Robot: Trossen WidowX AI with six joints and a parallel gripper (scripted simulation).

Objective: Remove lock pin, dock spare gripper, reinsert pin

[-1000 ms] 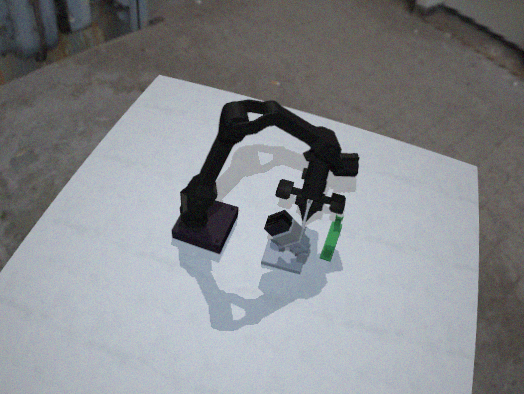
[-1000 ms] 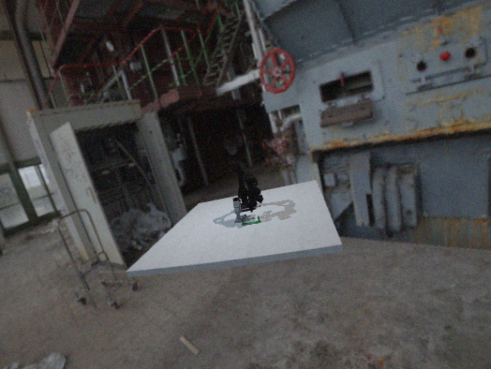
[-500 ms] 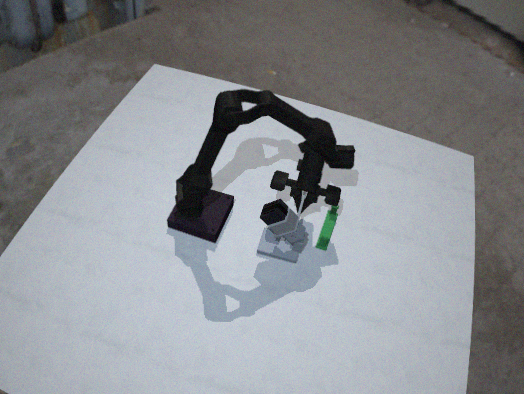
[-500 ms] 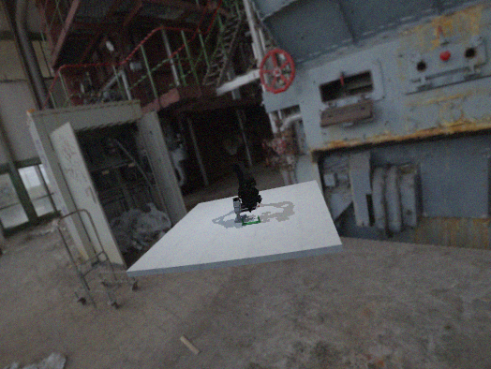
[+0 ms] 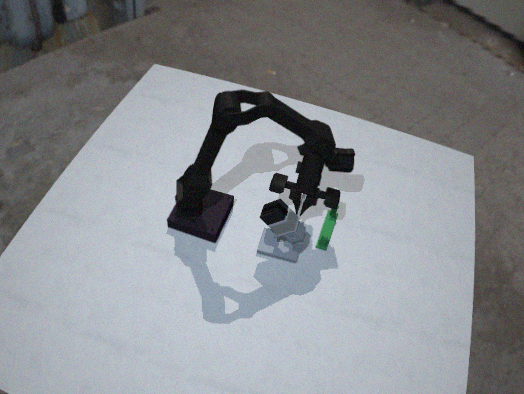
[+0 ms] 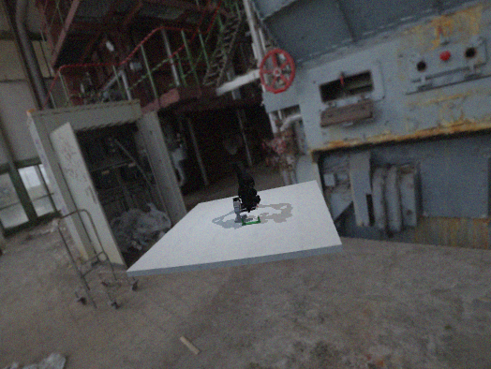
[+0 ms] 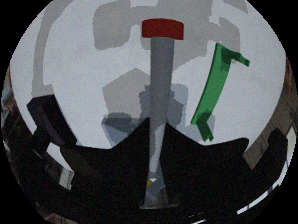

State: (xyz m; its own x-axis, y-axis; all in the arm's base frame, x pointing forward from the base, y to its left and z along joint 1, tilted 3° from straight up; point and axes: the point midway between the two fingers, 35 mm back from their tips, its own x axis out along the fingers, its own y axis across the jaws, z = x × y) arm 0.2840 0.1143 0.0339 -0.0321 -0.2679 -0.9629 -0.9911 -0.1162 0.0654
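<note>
Right now my gripper tip is 80 mm to the left of the grey mount. From my gripper tip the other things lie so: green block: 90 mm ahead, 30 mm to the left, 30 mm below; spare gripper: 90 mm to the right, 60 mm above, 20 mm behind.
</note>
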